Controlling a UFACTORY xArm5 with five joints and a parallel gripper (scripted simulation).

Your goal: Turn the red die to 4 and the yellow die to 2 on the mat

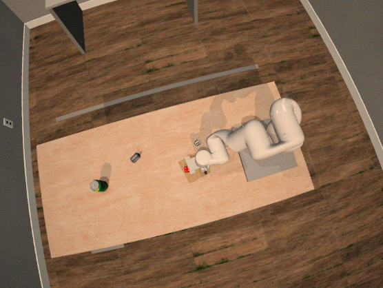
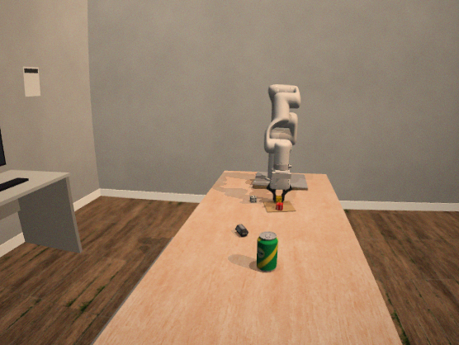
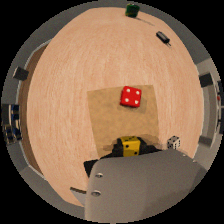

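My hand is 1 cm above the yellow die. The rest, counted from my hand: brown mat 4 cm ahead, 1 cm to the left, 3 cm below; white die 1 cm ahead, 13 cm to the right, 1 cm below; red die 9 cm ahead, 2 cm to the left, 1 cm below.
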